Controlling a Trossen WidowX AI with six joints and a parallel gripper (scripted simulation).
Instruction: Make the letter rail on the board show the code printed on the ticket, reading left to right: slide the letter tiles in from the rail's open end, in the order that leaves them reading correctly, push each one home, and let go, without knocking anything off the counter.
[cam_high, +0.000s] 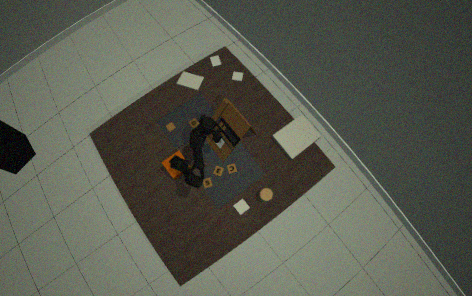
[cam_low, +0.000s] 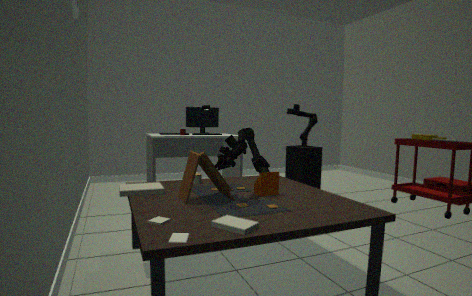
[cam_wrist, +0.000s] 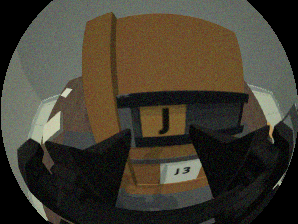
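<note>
Right now the tan letter tile is 20 mm below my gripper tip, 20 mm ahead of it and 10 mm to the right of it. From my gripper tip the other things lie so: white slab 370 mm to the right, 360 mm ahead, 170 mm below; white ticket 110 mm below, 40 mm behind, 30 mm to the right; white pad 500 mm to the left, 170 mm below, 150 mm ahead.
</note>
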